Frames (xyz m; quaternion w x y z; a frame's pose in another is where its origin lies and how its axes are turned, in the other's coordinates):
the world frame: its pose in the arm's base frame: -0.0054 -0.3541 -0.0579 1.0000 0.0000 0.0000 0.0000
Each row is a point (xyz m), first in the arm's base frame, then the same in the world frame.
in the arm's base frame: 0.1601 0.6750 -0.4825
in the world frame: 0.1655 1.0291 -0.4246
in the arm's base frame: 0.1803 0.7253 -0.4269
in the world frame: 0.1857 1.0794 -0.3690
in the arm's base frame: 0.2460 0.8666 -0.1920
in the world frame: 0.2514 1.2207 -0.1341
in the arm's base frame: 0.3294 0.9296 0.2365
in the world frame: 0.3348 1.2837 0.2944
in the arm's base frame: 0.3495 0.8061 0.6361
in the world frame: 0.3549 1.1602 0.6940
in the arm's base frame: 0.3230 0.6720 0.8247
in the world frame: 0.3284 1.0261 0.8826
